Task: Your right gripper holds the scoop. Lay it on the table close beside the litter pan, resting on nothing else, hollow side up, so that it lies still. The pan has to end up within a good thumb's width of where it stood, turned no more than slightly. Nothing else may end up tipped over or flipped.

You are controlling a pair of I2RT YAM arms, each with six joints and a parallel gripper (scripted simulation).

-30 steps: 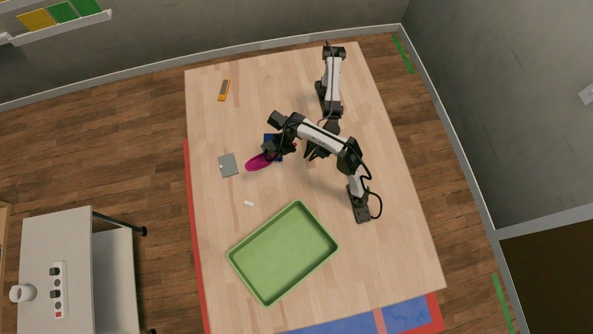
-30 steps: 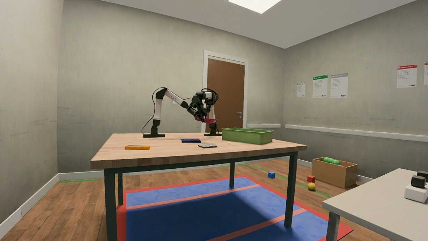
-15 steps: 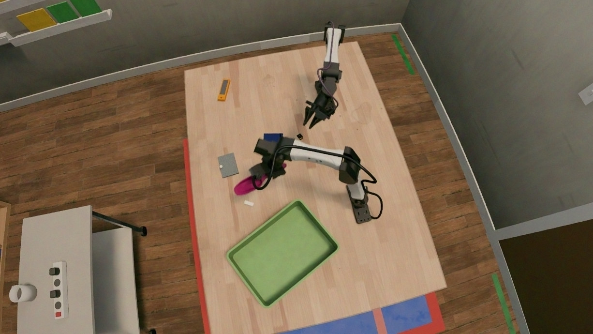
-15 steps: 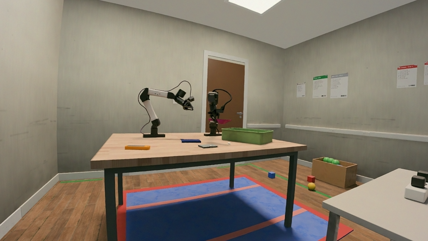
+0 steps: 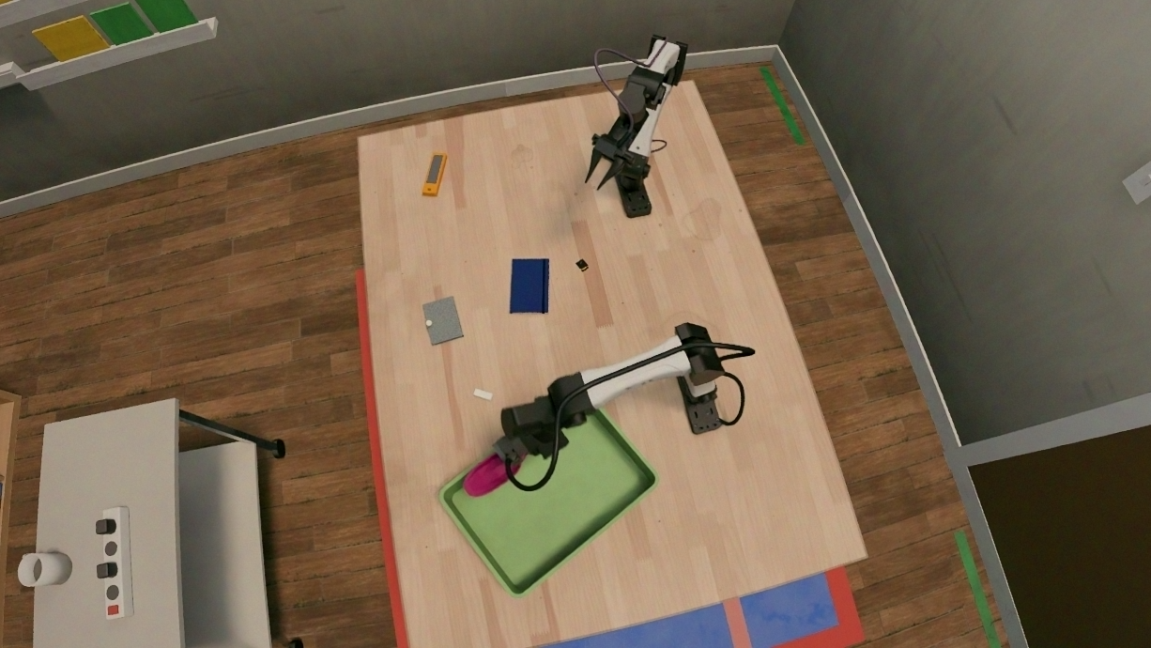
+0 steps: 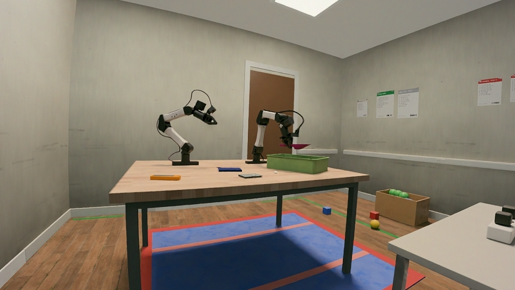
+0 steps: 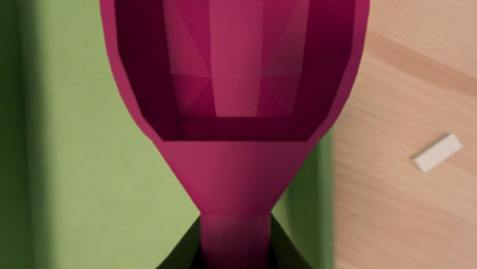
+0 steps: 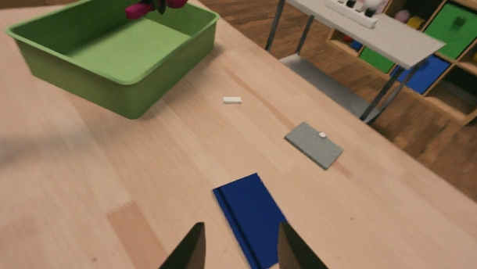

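Now: left hand 20 mm past the green litter pan, 80 mm to the right of it and 130 mm above it. Also, from my left hand: orange device (140 mm ahead, 840 mm to the right, 150 mm below); then black piece (230 mm behind, 480 mm to the right, 170 mm below); then magenta scoop (30 mm ahead, 10 mm to the left, 10 mm above).
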